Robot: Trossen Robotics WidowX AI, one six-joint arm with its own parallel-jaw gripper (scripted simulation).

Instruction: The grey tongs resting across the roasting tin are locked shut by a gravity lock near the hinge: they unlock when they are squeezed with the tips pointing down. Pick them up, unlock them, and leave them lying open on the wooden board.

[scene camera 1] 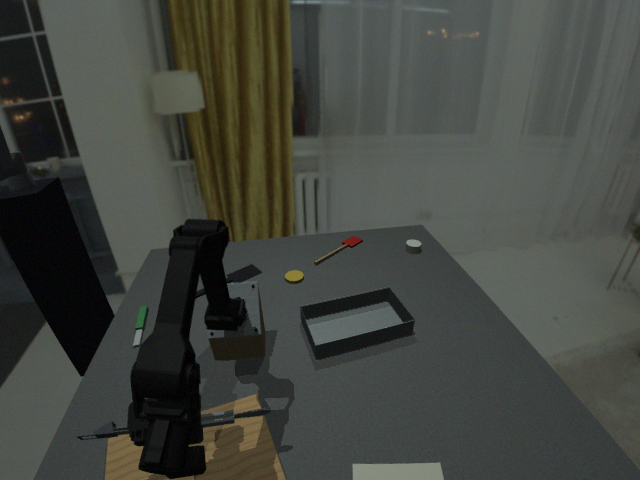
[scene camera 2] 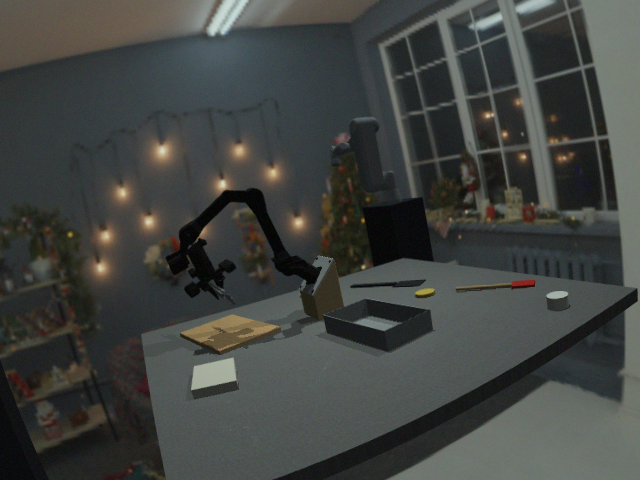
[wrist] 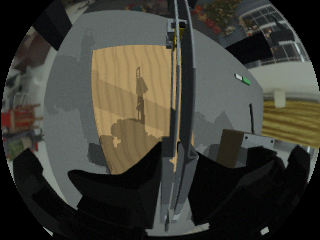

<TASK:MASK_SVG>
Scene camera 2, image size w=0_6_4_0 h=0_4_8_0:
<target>my gripper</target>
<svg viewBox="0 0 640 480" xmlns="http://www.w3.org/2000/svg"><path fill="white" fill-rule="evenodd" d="M207 258L205 262L194 265L195 269L191 268L188 270L191 278L197 277L200 281L197 283L190 282L184 287L187 295L194 298L200 294L200 289L202 289L204 292L211 292L219 300L218 295L208 283L213 279L216 285L224 290L223 280L225 276L222 275L222 272L232 272L235 270L235 264L225 260L218 263L219 268L215 270L212 262Z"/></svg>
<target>white block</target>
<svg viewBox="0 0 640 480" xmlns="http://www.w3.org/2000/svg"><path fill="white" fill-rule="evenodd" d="M234 357L194 366L191 387L194 399L239 389Z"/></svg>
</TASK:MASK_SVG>
